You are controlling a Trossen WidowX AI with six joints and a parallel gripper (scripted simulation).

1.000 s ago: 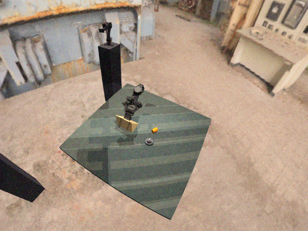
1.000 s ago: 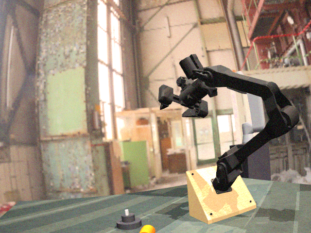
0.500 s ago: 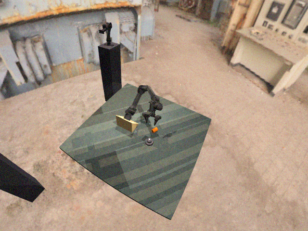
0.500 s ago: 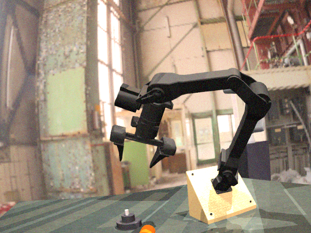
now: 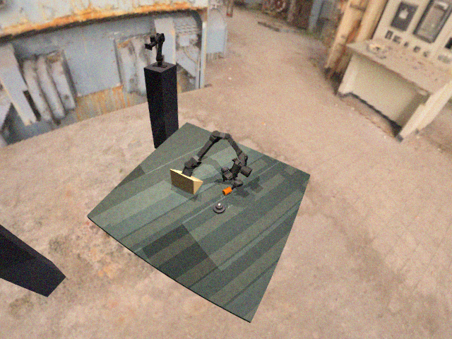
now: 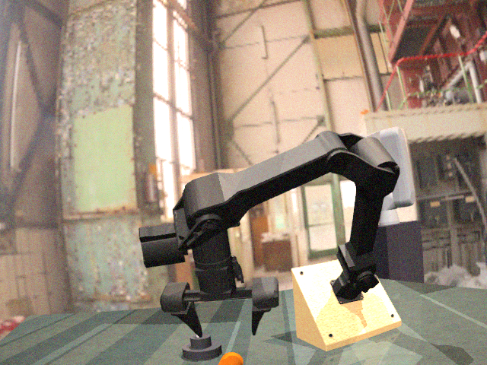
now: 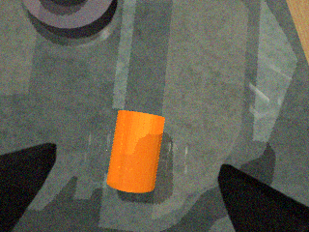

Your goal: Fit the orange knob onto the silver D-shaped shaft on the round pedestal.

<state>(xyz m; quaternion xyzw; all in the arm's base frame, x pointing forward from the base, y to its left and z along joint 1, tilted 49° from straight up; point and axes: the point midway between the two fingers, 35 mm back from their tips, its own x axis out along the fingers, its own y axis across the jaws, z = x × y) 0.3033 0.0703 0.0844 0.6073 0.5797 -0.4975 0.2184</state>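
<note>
Now: gripper tip 6 cm above the orange knob, 1 cm to the right of it and 1 cm short of it. Also, from my gripper tip: dark round pedestal (16 cm to the right, 5 cm below, 2 cm ahead).
</note>
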